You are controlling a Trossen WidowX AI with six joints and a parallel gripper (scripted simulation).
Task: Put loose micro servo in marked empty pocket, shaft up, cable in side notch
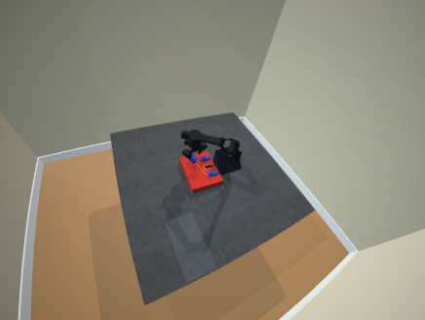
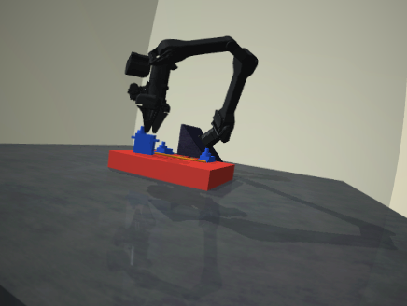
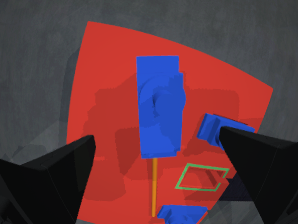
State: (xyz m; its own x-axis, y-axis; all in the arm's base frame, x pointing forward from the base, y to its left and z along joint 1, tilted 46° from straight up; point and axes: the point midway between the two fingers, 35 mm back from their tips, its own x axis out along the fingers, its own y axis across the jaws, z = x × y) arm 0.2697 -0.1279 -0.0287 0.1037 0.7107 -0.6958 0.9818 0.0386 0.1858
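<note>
Now: gripper tip 90 mm above the red deck, 70 mm to the right of it and 20 mm short of it.
</note>
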